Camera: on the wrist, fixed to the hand. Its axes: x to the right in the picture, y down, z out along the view.
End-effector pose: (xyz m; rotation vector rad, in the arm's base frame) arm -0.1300 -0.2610 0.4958 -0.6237 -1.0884 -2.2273
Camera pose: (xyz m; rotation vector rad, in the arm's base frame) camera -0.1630 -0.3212 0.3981 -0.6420 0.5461 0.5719
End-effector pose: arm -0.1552 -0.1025 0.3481 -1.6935 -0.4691 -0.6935
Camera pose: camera -0.2201 -0.1964 0.3829 -0.4040 2.0694 1.3337
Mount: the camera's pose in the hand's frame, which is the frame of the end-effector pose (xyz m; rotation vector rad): -0.0196 -0.0453 -0.1087 -0.0276 -0.3464 -3.0997
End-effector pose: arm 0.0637 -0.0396 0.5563 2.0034 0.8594 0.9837
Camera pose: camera -0.0482 0.0019 0.5596 -0.7097 1.8333 -1.1067
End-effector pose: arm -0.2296 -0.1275 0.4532 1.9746 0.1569 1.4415
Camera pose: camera -0.3199 -0.0535 0.4283 0.0167 1.6723 -0.9737
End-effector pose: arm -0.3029 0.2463 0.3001 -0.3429 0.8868 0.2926
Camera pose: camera -0.3734 0.1587 0.2599 -1.1679 -0.7217 -2.3815
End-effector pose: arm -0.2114 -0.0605 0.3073 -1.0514 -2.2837 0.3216
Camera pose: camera -0.1627 -0.1081 0.4054 2.6625 -1.3526 -0.8020
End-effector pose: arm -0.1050 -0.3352 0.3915 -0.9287 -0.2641 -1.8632
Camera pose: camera -0.1918 -0.3599 0.3134 -0.0308 0.9332 1.0004
